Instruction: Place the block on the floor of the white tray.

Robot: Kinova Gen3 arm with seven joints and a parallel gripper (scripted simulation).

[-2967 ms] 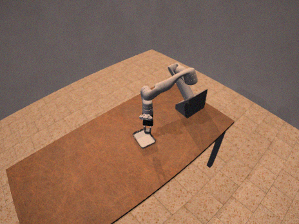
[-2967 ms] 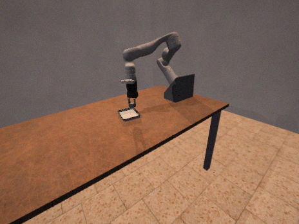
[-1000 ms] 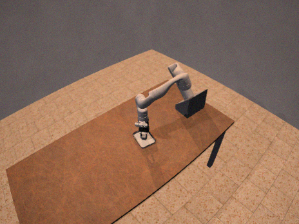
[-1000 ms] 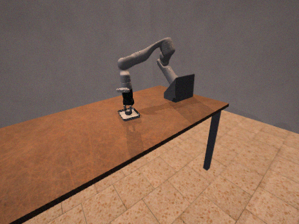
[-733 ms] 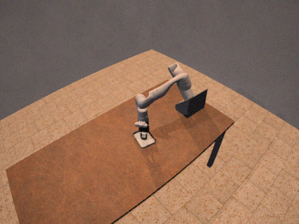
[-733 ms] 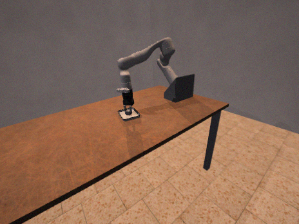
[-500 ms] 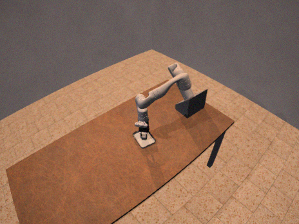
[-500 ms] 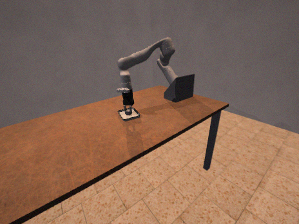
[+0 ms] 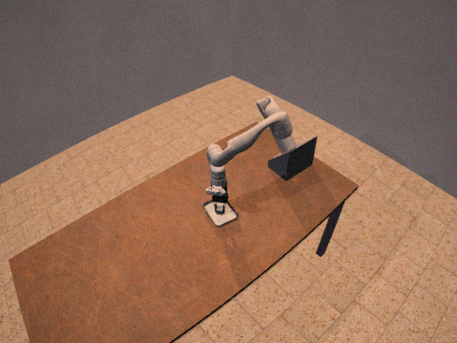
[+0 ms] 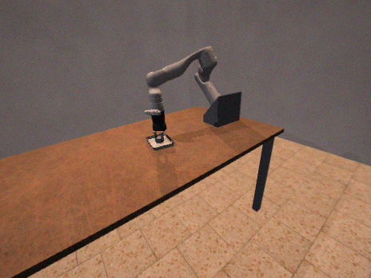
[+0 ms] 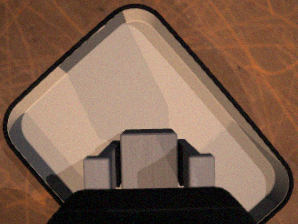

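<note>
Right now the grey block is 1 cm below my hand. The rest, counted from my hand: white tray 1 cm below.
</note>
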